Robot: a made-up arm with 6 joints. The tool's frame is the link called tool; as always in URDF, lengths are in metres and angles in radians. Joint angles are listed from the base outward. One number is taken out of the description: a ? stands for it. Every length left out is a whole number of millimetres.
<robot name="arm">
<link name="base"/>
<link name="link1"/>
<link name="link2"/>
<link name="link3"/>
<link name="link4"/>
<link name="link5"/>
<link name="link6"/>
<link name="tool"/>
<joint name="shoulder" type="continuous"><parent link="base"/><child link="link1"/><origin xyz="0 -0.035 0.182"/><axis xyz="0 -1 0"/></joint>
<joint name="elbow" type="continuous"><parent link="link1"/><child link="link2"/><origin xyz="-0.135 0 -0.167"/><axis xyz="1 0 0"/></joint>
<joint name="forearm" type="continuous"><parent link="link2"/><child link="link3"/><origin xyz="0 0 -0.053"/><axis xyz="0 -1 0"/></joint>
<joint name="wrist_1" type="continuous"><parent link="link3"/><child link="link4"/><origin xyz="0.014 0 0.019"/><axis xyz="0 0 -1"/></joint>
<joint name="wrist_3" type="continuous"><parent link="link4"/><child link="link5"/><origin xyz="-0.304 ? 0"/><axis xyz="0 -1 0"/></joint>
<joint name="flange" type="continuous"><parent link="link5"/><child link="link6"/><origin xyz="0.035 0 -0.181"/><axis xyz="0 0 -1"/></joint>
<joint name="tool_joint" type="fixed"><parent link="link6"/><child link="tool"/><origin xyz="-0.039 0.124 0"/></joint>
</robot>
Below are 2 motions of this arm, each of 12 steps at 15 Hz.
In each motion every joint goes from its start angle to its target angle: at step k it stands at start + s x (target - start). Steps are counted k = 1, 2, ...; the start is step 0. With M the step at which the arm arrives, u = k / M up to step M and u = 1 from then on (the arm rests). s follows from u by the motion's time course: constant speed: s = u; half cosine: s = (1 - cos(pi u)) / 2; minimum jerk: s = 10 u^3 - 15 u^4 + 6 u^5.
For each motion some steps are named. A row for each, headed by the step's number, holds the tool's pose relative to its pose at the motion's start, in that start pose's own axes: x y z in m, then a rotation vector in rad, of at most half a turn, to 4 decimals.
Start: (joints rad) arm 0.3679 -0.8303 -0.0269 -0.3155 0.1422 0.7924
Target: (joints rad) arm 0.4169 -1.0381 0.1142 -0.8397 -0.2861 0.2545
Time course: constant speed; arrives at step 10
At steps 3, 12:
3: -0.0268 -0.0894 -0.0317 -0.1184 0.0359 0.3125
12: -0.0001 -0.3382 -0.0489 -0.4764 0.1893 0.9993

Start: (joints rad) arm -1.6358 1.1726 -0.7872 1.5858 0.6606 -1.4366
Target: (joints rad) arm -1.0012 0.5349 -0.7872 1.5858 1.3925 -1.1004
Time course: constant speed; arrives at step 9
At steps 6, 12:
6: 0.1811 -0.2202 -0.0758 -0.9703 -0.3689 -0.4408
12: 0.2510 -0.3293 -0.0020 -1.4010 -0.6039 -0.7210

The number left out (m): 0.19
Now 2 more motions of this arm.
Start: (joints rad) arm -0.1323 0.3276 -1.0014 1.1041 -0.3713 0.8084
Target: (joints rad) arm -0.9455 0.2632 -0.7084 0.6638 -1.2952 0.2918
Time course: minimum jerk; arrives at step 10
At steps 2, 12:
2: -0.0068 -0.0284 -0.0147 -0.0705 0.0362 0.0353
12: -0.1203 -0.4971 0.0830 -1.0358 0.9320 0.3689

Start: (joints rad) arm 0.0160 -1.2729 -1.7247 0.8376 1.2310 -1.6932
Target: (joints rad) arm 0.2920 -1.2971 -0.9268 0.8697 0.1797 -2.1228
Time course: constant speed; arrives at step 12
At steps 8, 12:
8: 0.0835 -0.0061 0.0736 0.3299 -0.4088 -0.1860
12: 0.1318 -0.0398 0.1134 0.3874 -0.7173 -0.2292

